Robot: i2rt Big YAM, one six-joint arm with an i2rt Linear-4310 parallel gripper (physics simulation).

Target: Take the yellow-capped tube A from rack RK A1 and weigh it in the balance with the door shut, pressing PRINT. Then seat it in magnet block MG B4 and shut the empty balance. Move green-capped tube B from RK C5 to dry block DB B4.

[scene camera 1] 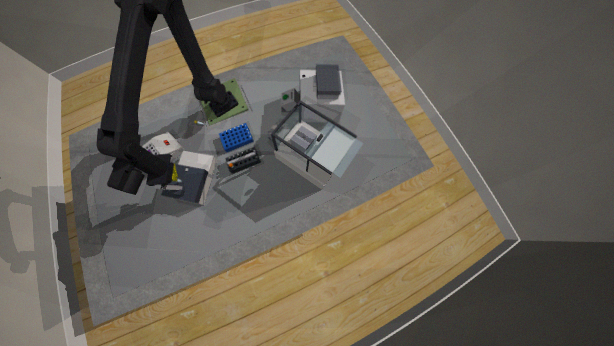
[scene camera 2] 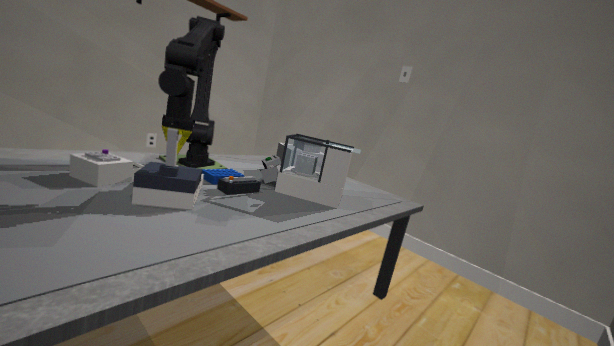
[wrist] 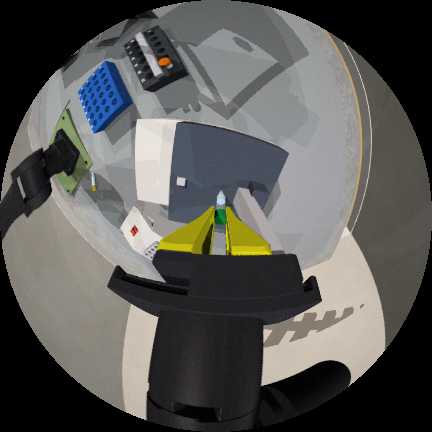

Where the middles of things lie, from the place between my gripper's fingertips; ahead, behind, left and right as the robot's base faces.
Now: hand 20 cm short of the glass-box balance (scene camera 1: pixel 310 143), 48 cm to the right of it and 1 cm above it.
